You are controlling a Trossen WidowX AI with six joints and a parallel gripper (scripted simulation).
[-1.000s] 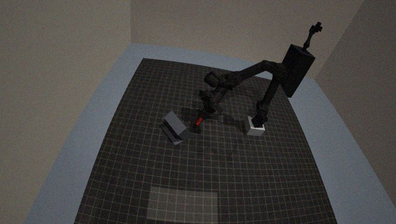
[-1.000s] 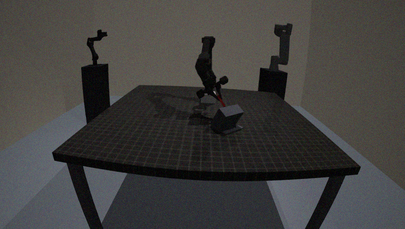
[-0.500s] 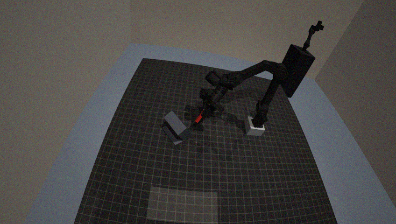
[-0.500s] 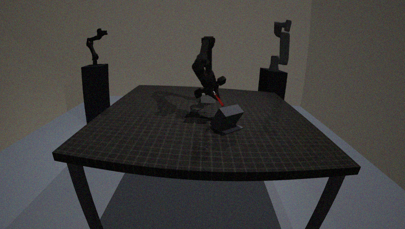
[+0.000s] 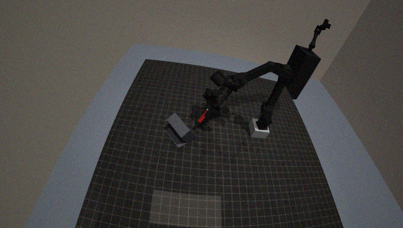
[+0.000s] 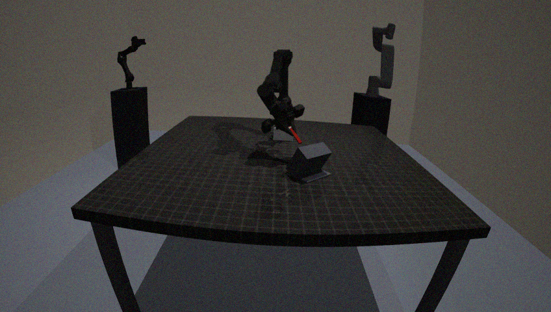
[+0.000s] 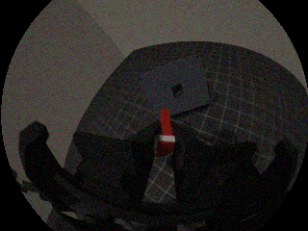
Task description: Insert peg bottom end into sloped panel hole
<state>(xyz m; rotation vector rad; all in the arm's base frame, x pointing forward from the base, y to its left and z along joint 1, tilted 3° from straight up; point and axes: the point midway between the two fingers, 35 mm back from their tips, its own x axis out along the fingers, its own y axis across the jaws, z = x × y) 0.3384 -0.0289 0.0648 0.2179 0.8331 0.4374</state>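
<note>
Now: gripper tip 11 cm short of the sloped panel, 6 cm above it and 4 cm to the right of it. The rest, counted from my gripper tip: peg (1 cm to the right, 1 cm behind, 1 cm above).
</note>
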